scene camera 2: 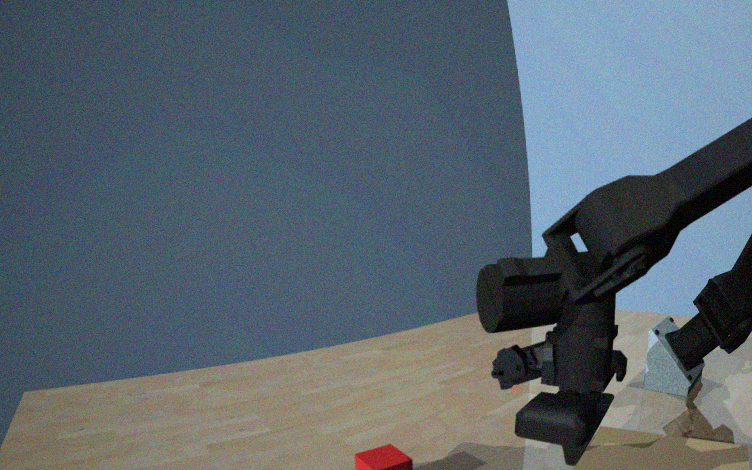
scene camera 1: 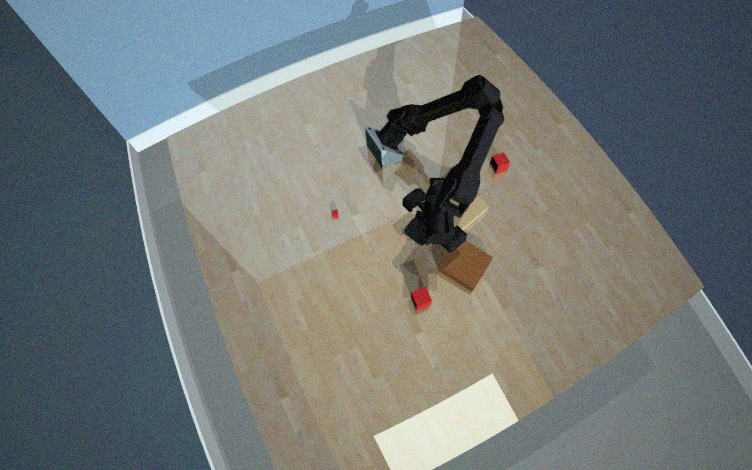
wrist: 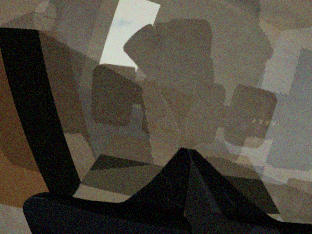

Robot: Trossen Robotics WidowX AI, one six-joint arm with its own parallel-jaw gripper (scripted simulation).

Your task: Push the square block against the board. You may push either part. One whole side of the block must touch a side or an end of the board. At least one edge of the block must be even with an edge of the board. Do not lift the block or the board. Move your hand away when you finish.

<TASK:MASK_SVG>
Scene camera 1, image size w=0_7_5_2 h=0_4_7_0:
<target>gripper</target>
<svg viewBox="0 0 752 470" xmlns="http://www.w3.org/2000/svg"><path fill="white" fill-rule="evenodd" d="M458 225L454 227L455 235L452 236L451 241L441 245L448 253L452 253L466 241L466 233ZM416 188L403 198L402 205L409 212L412 212L418 206L422 212L417 211L416 217L411 220L404 233L421 246L424 244L428 246L430 244L427 241L426 226L428 211L425 208L424 201L426 193L421 188Z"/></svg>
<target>square block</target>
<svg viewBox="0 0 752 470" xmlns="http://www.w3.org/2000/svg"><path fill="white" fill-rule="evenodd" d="M465 241L452 253L449 253L439 268L439 272L472 292L492 261L493 256L486 254Z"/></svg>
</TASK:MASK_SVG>
